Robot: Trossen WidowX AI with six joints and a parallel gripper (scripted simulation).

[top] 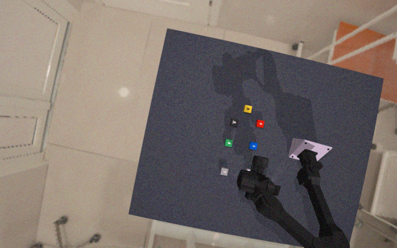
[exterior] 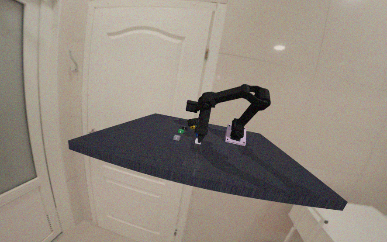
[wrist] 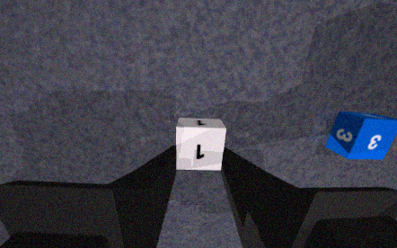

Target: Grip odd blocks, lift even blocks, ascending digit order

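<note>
Right now the white block is 10 mm ahead of my gripper tip. Round my gripper tip: blue block 30 mm ahead, 130 mm to the right; green block 150 mm ahead, 100 mm to the right; grey block 130 mm ahead, 30 mm to the left.
</note>
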